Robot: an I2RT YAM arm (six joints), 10 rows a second.
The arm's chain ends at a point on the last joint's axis. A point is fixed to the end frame.
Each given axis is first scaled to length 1.
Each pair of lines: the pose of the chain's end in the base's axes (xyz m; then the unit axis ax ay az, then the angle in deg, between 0 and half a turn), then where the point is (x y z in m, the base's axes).
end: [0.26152, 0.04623, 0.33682, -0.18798, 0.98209, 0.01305, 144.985]
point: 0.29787 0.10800 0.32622
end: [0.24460, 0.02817, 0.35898, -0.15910, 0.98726, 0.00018, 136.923]
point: 0.28568 0.08772 0.35499
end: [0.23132, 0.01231, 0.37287, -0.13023, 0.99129, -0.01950, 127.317]
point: 0.27600 0.06921 0.37689
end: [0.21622, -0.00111, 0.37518, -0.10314, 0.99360, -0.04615, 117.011]
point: 0.26263 0.05310 0.38774
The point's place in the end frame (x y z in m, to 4 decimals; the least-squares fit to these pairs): -0.0417 0.0462 0.0371
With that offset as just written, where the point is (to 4 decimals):
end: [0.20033, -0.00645, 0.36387, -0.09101, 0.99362, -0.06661, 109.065]
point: 0.2460 0.0465 0.3828
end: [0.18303, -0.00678, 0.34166, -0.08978, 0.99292, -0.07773, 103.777]
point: 0.2270 0.0461 0.3645
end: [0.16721, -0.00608, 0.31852, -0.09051, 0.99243, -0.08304, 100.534]
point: 0.2098 0.0468 0.3437
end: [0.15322, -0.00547, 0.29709, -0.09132, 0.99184, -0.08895, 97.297]
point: 0.1943 0.0475 0.3246
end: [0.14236, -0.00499, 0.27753, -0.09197, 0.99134, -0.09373, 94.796]
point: 0.1822 0.0480 0.3067
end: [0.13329, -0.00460, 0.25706, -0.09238, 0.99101, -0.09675, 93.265]
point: 0.1723 0.0485 0.2872
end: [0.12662, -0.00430, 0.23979, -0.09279, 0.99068, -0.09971, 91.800]
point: 0.1649 0.0488 0.2709
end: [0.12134, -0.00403, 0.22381, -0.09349, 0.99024, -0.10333, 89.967]
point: 0.1585 0.0491 0.2561
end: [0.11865, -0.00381, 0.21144, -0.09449, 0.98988, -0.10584, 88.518]
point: 0.1550 0.0494 0.2446
